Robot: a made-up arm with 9 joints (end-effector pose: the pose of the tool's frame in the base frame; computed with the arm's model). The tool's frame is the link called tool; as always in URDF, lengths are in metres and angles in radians. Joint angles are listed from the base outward.
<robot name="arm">
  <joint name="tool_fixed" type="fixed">
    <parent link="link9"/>
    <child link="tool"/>
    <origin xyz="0.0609 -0.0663 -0.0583" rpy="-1.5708 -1.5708 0"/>
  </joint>
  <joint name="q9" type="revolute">
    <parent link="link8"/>
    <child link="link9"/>
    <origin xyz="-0.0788 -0.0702 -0.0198" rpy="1.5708 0 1.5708"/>
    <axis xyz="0 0 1"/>
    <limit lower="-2.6" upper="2.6" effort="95" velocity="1.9"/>
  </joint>
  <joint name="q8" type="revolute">
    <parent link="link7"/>
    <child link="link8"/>
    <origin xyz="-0.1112 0.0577 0.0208" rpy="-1.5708 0 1.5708"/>
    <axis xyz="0 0 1"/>
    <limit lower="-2.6" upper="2.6" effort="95" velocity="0.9"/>
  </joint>
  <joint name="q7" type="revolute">
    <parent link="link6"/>
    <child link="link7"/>
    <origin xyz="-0.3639 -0.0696 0.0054" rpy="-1.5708 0 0"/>
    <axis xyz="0 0 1"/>
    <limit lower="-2.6" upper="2.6" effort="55" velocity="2.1"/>
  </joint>
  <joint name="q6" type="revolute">
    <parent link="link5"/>
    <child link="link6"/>
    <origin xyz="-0.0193 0.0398 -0.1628" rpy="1.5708 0 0"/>
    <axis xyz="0 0 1"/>
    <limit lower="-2.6" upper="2.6" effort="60" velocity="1.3"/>
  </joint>
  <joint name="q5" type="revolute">
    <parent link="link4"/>
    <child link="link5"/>
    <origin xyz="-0.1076 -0.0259 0.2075" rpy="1.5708 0 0"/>
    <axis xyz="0 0 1"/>
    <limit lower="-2.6" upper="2.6" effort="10" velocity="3.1"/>
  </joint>
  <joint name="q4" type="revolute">
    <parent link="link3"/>
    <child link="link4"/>
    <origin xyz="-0.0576 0.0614 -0.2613" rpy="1.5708 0 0"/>
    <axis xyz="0 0 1"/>
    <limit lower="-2.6" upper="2.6" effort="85" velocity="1.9"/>
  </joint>
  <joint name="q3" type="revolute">
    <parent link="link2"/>
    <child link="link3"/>
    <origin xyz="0.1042 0.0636 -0.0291" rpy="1.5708 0 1.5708"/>
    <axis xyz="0 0 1"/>
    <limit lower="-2.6" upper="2.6" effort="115" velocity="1.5"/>
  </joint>
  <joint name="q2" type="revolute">
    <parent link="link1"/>
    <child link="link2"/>
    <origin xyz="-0.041 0.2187 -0.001" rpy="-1.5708 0 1.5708"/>
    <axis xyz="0 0 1"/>
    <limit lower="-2.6" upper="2.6" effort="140" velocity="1.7"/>
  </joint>
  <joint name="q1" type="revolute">
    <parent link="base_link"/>
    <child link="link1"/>
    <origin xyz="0 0 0.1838"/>
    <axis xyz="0 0 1"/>
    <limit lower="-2.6" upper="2.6" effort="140" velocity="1.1"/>
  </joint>
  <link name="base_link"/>
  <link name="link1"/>
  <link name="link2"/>
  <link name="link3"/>
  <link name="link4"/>
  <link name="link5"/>
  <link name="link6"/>
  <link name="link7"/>
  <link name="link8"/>
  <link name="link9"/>
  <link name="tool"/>
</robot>
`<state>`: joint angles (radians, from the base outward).
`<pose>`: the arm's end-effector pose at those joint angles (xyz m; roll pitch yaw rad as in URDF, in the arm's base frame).
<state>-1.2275 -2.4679 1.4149 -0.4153 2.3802 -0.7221 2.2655 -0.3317 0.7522</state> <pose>0.2993 0.1794 0.0981 0.6634 0.3885 0.6414</pose>
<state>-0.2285 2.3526 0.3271 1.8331 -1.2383 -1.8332 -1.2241 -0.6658 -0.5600</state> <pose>0.0518 0.0678 0.5608 2.3623 0.9267 1.3027</pose>
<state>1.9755 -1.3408 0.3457 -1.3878 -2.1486 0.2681 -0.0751 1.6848 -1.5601</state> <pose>-0.5142 0.0644 -0.3210 0.7439 -0.2144 -2.2604</pose>
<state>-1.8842 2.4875 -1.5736 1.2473 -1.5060 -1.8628 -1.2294 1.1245 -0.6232</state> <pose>0.3289 -0.1550 0.3941 2.0321 1.0269 -0.1185</pose>
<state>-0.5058 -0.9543 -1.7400 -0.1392 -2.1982 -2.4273 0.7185 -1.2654 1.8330</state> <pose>-0.3237 0.2706 -0.2384 -0.1861 -0.0571 1.1212</pose>
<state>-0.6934 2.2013 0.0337 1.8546 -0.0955 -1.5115 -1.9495 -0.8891 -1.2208</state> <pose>0.2186 -0.0862 0.6448 0.9429 1.1840 1.7304</pose>
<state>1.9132 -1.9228 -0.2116 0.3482 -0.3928 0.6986 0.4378 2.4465 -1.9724</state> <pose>0.2835 0.4954 0.1856 2.6758 -0.5237 -1.5264</pose>
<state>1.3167 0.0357 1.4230 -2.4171 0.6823 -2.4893 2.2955 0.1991 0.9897</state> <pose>-0.0520 0.1197 -0.1038 1.3247 -0.3634 1.2676</pose>
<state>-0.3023 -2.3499 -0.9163 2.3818 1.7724 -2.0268 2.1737 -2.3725 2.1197</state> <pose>0.1822 0.0888 0.2302 -0.0174 1.1606 1.3159</pose>
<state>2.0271 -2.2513 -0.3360 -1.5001 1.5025 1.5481 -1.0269 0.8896 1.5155</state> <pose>-0.5867 -0.0373 0.6318 1.5083 0.3113 1.1198</pose>
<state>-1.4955 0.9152 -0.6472 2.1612 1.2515 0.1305 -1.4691 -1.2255 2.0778</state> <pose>-0.2939 0.1945 0.6984 2.8398 0.8649 -1.5751</pose>
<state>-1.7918 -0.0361 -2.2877 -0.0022 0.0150 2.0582 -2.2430 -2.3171 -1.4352</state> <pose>0.3415 -0.0814 0.3603 -2.6298 -0.0779 0.3983</pose>
